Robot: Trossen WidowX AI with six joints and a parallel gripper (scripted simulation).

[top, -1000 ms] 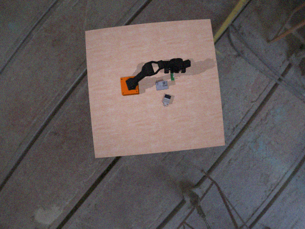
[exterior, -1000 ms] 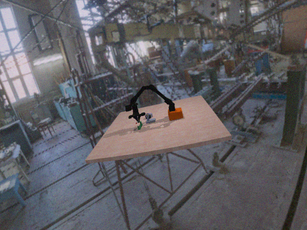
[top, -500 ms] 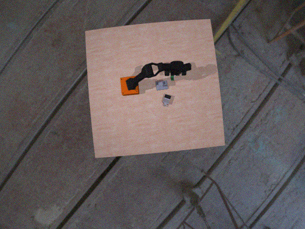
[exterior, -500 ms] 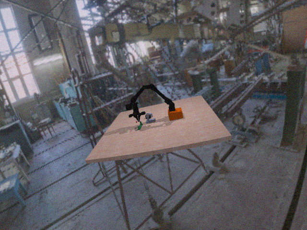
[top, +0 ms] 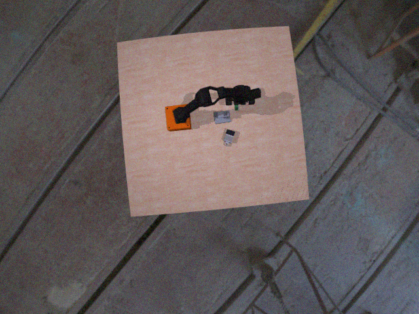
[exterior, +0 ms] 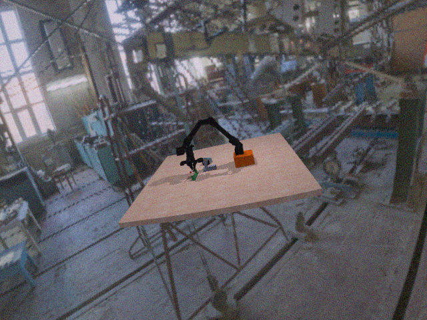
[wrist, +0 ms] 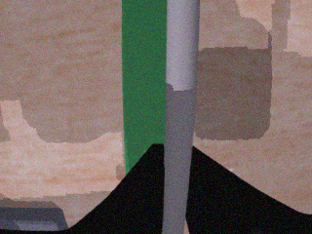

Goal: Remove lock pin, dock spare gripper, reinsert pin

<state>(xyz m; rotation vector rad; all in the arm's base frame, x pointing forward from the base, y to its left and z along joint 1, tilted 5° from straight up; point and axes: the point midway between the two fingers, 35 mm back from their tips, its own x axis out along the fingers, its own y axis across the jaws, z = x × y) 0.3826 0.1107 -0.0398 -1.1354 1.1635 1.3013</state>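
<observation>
My gripper tip is now 2 cm to the right of the green bar and 1 cm above it. Round my gripper tip: spare gripper (25 cm to the right, 7 cm behind, 1 cm below); mount (10 cm to the right, 10 cm behind, 1 cm above).
</observation>
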